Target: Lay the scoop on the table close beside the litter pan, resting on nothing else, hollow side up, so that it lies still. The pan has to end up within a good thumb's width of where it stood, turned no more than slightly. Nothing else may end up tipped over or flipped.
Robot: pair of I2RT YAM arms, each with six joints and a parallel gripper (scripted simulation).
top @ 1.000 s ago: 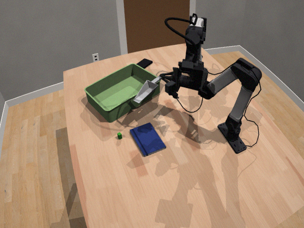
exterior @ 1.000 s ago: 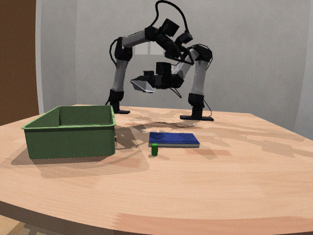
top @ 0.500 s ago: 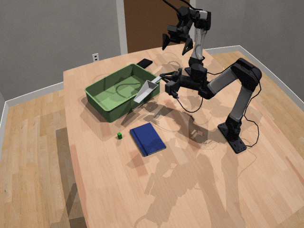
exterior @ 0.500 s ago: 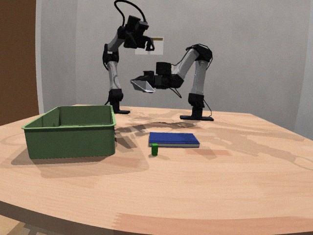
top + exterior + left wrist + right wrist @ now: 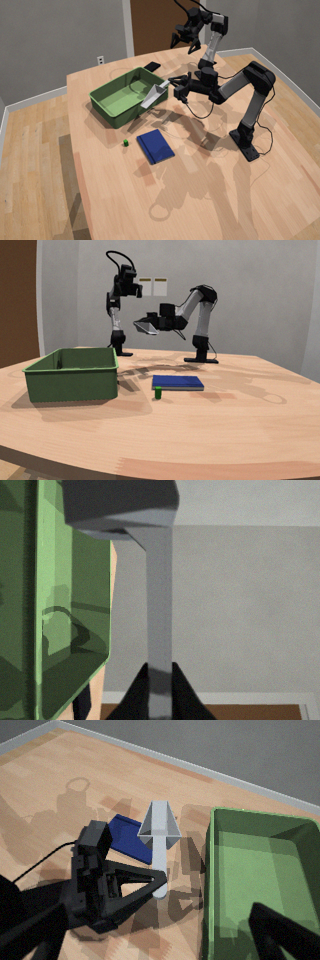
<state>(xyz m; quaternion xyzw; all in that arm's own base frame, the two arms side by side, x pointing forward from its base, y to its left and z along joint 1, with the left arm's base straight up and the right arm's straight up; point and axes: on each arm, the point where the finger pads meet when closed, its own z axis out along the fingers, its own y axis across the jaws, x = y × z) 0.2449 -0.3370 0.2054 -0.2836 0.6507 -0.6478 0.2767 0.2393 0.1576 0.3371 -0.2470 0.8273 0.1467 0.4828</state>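
Observation:
The grey scoop lies 150 mm below my right hand, 130 mm ahead of it and 100 mm to the left of it. The rest, counted from my right hand: small green block 320 mm below, 300 mm ahead, 200 mm to the left; blue notebook 330 mm below, 250 mm to the left, 180 mm ahead; green litter pan 300 mm below, 250 mm ahead, 100 mm to the right.

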